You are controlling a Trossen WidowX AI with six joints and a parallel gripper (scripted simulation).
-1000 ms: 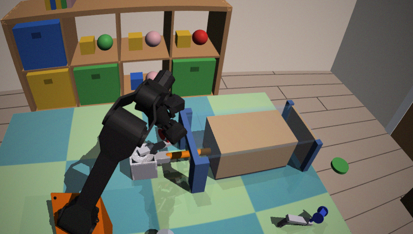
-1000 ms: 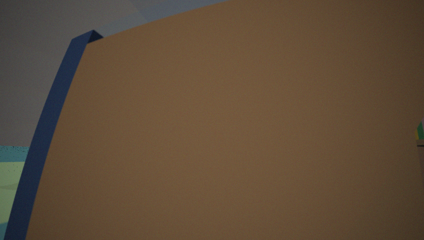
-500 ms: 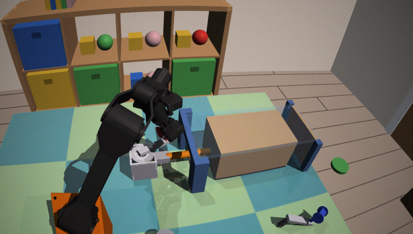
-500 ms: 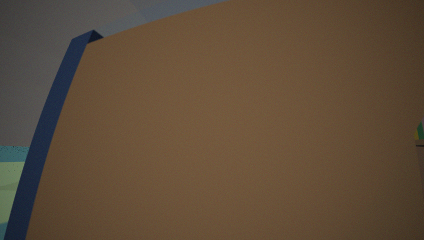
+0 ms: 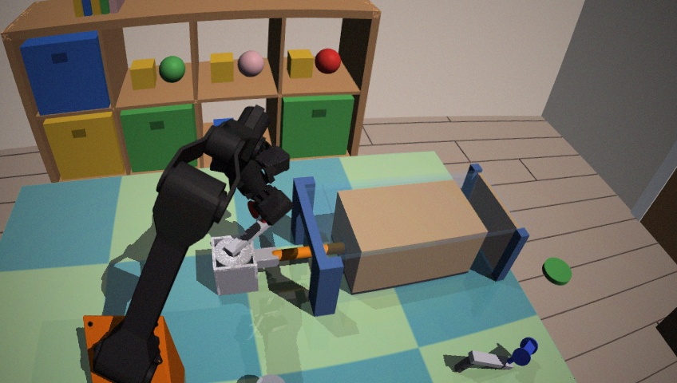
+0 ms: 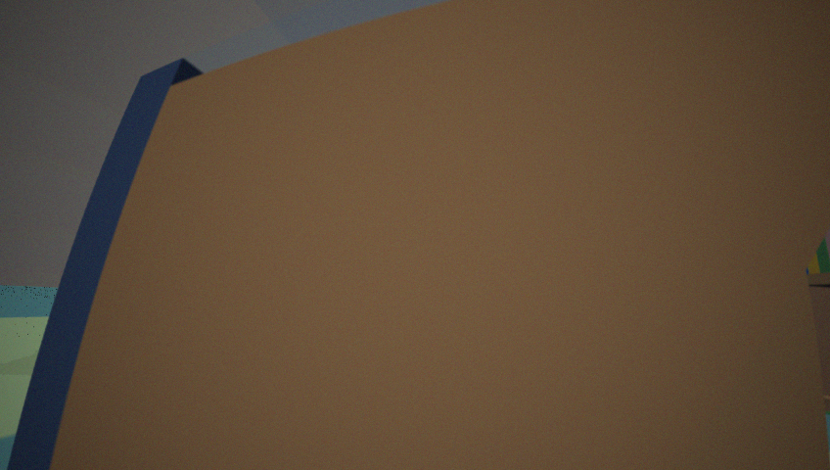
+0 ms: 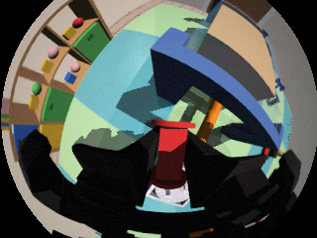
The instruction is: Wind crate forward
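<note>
Now: the crank handle 50 mm behind my gripper tip, 30 mm to the right of it and 30 mm below it. From my gripper tip the other things lie so: blue frame (80 mm to the right, 60 mm ahead, 30 mm below); then red knob (20 mm behind, 10 mm to the right); then grey winch (110 mm behind, 100 mm below, 70 mm to the right).
</note>
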